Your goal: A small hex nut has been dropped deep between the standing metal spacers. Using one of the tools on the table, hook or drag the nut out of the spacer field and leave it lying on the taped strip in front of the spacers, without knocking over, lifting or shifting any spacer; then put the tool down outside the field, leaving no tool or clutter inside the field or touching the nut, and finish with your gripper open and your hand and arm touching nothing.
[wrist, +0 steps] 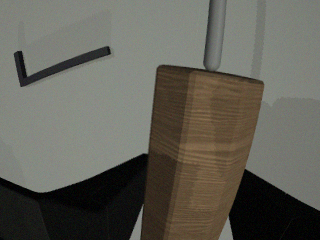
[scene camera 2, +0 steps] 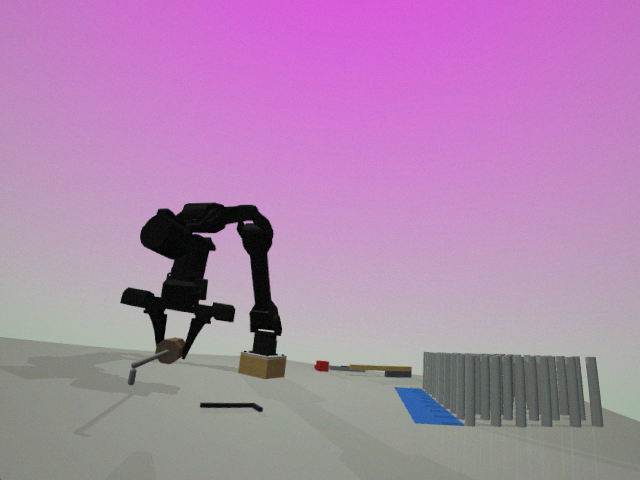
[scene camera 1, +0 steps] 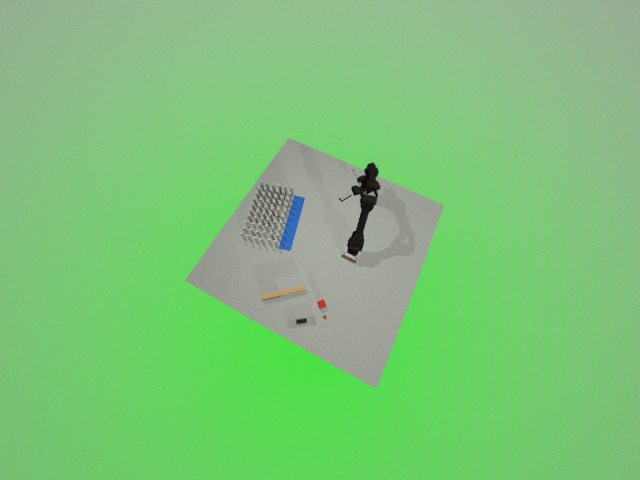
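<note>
A wooden-handled hook tool is carried by my gripper; a black bent bar and a blue taped strip are visible as well. The wrist view also shows my gripper.
</note>
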